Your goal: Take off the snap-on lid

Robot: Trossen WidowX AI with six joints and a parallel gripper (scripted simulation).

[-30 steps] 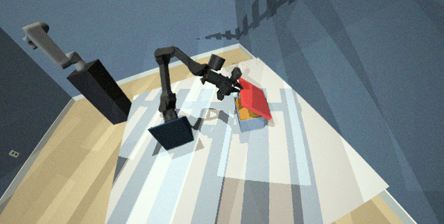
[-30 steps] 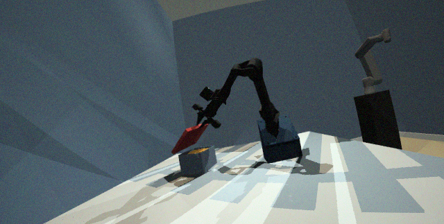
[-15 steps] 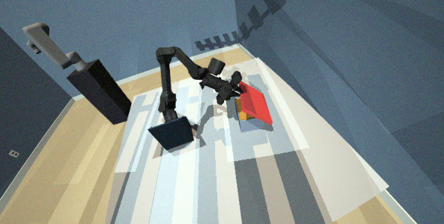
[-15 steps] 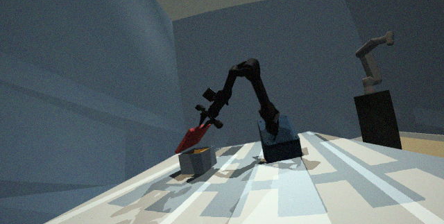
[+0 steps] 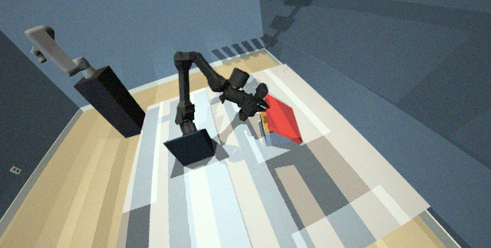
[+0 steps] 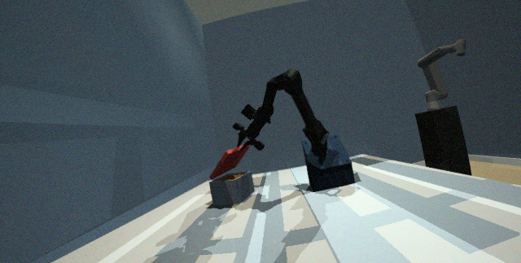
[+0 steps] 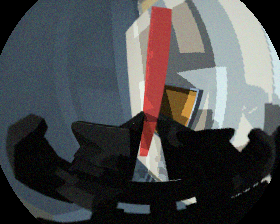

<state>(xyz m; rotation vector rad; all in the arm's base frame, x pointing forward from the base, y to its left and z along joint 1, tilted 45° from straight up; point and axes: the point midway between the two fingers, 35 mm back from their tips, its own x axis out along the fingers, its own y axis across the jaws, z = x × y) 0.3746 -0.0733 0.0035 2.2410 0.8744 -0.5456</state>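
The red lid is 60 mm ahead of my gripper tip, 50 mm below it and 20 mm to the right of it. Round my gripper tip: storage box (180 mm below, 50 mm to the left, 40 mm ahead).
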